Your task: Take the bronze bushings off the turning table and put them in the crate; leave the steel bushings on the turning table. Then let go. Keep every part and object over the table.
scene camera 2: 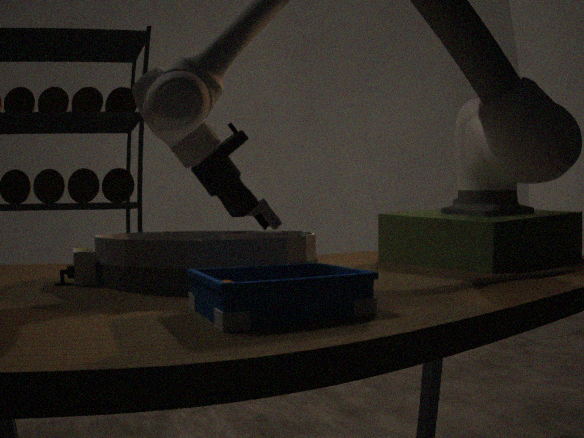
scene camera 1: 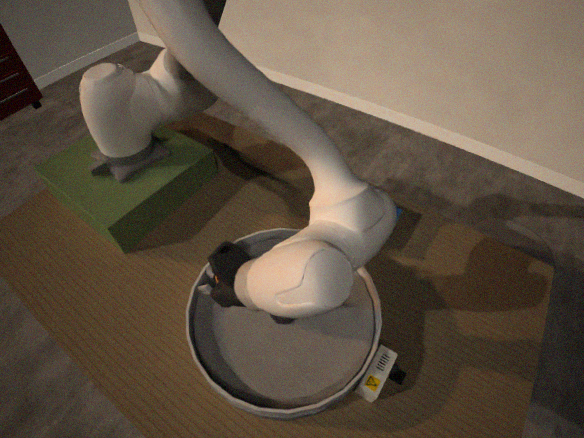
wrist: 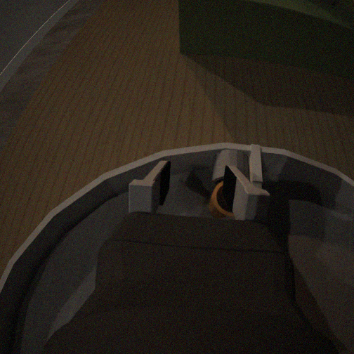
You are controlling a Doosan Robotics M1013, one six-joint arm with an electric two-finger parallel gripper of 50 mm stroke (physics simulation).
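Frame: origin at the arm's base, x ahead, y left, z up, level; metres.
Seen in the pictures: gripper, fingertip midpoint: (scene camera 2: pixel 272 226) (scene camera 1: pixel 209 281); arm's base, origin of the base link: (scene camera 2: pixel 488 213) (scene camera 1: pixel 131 155).
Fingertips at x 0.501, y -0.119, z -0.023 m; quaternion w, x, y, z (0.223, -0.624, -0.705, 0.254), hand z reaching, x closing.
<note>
Offsets run from my fingertips to a thing's top centre. "pt": to the spot under its first point. Level surfaces: height alone.
The round grey turning table (scene camera 1: pixel 300 413) (scene camera 2: pixel 150 250) (wrist: pixel 107 176) has a raised rim. My gripper (scene camera 2: pixel 270 226) (wrist: pixel 196 177) is open and empty, tilted, with its fingertips near rim height in the second scene view. In the wrist view a bronze bushing (wrist: pixel 216 206) shows on the turning table, partly hidden by the right finger. A grey cylinder, likely a steel bushing (wrist: pixel 220 165), lies beyond it near the rim, beside a pale guide bar (wrist: pixel 256 167). Other bushings are hidden. The blue crate @(dx +0.137, dy +0.426, dz -0.042 m) (scene camera 2: pixel 300 300) (scene camera 1: pixel 398 213) stands beside the turning table; an orange bit @(pt dx +0.189, dy +0.388, dz -0.056 m) (scene camera 2: pixel 227 281) shows inside its left end.
A green block (scene camera 1: pixel 125 185) (scene camera 2: pixel 435 242) (wrist: pixel 260 45) carries the arm's base. A labelled box @(pt dx +0.396, dy +0.086, dz -0.034 m) (scene camera 1: pixel 378 372) (scene camera 2: pixel 85 267) is attached at the turning table's side. The wooden table @(dz -0.092 m) (scene camera 1: pixel 100 320) ends at a dark edge (scene camera 2: pixel 280 372). A shelf rack (scene camera 2: pixel 140 170) stands behind.
</note>
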